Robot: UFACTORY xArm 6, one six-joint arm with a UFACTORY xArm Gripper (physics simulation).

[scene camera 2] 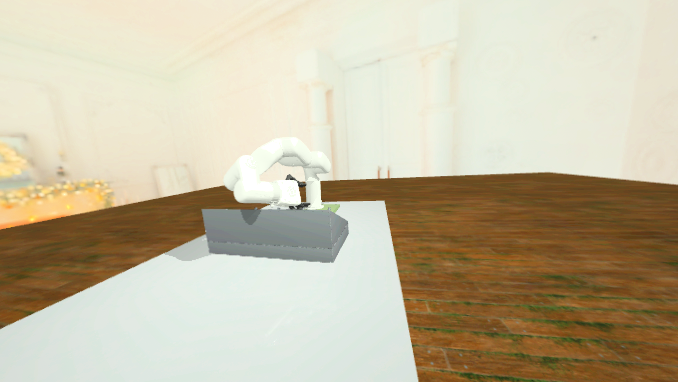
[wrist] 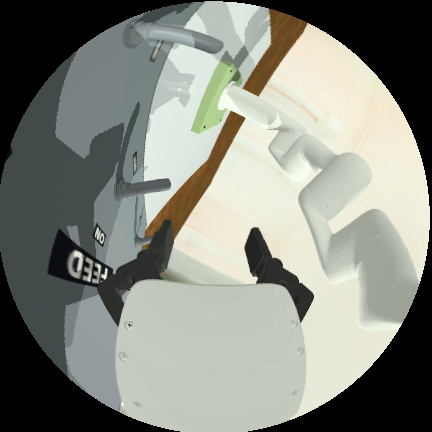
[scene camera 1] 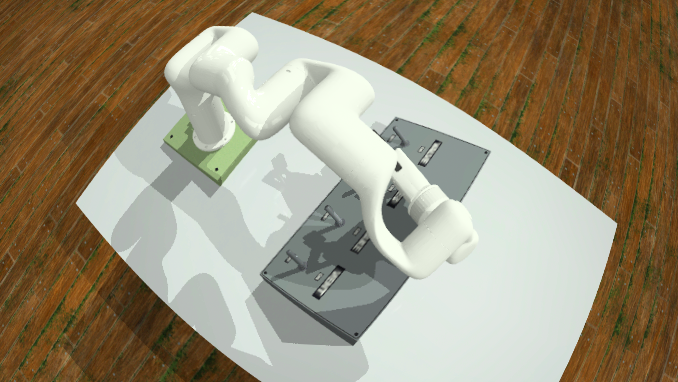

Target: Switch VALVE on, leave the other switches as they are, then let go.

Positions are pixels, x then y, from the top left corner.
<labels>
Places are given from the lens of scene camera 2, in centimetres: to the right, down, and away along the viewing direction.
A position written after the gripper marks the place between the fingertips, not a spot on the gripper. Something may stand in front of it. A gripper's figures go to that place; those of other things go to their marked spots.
gripper [scene camera 2: 306, 195]: -14, 2, 85
grey switch panel [scene camera 2: 308, 235]: -10, 14, 65
</labels>
